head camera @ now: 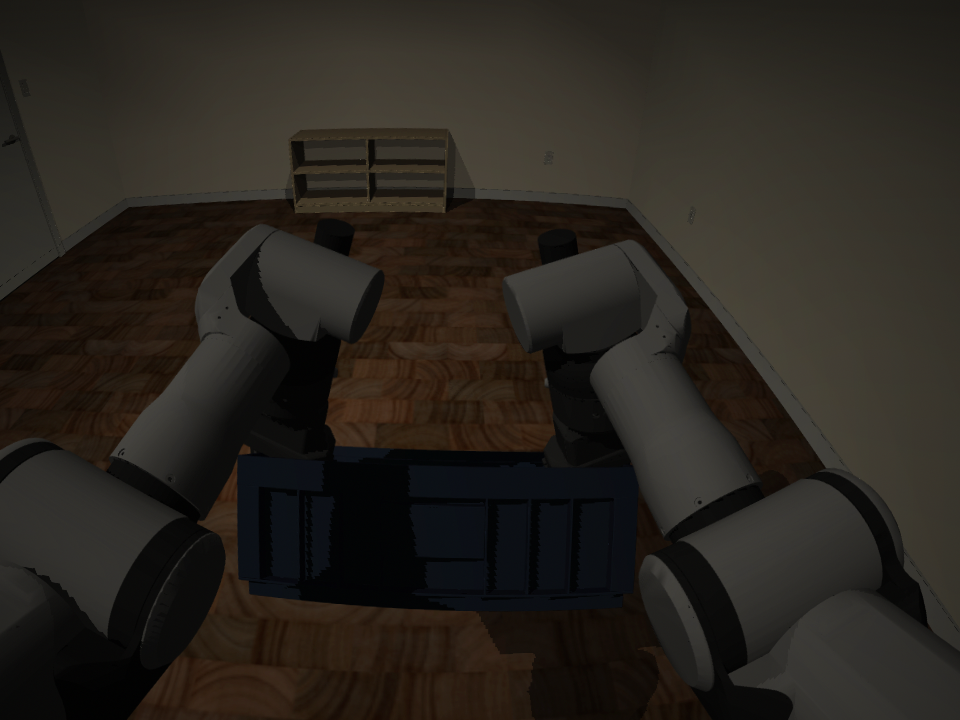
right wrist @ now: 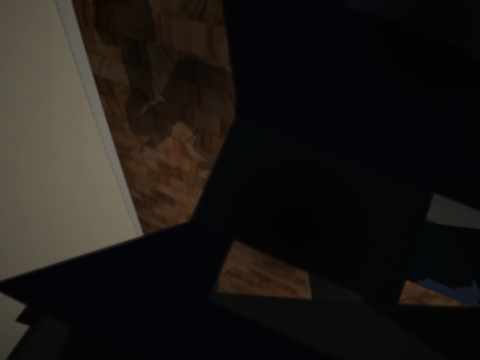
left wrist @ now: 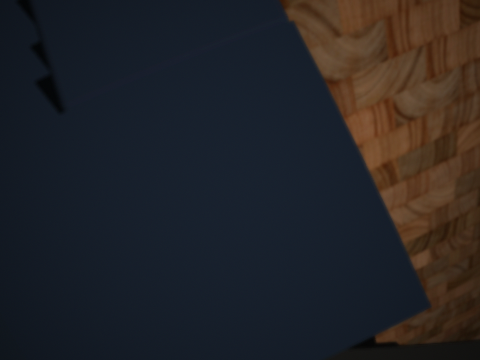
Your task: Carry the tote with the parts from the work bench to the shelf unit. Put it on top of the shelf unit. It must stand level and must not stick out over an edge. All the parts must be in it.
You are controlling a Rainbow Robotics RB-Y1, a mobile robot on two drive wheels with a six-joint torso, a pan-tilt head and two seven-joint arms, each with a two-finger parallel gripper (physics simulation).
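Places are measured from the robot's base along level axes (x right, y ahead, z up), in millimetres.
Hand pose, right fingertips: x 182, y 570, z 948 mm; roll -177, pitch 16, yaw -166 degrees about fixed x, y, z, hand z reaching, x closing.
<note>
After its pixels a point has its place.
The dark blue tote (head camera: 433, 526) @[y 485, x -10, z 987 mm] hangs between my arms above the wooden floor, its ribbed near wall facing the head camera. My left gripper (head camera: 297, 433) is shut on the tote's left end rim, and my right gripper (head camera: 577, 437) is shut on its right end rim; the fingertips are hidden behind the wrists. The tote's flat blue wall fills the left wrist view (left wrist: 174, 193). In the right wrist view the tote (right wrist: 310, 193) is a dark shape. The parts inside are hidden. The shelf unit (head camera: 370, 170) @[y 4045, x -709, z 345 mm] stands far ahead against the back wall.
A wooden floor (head camera: 442, 349) @[y 2183, x -57, z 1 mm] stretches between me and the shelf unit. The room's right wall (head camera: 813, 193) @[y 2202, x 1583, z 941 mm] runs close along my right side, and it also shows in the right wrist view (right wrist: 50, 155). A pale door edge (head camera: 19, 170) @[y 3149, x -3086, z 712 mm] is at the far left.
</note>
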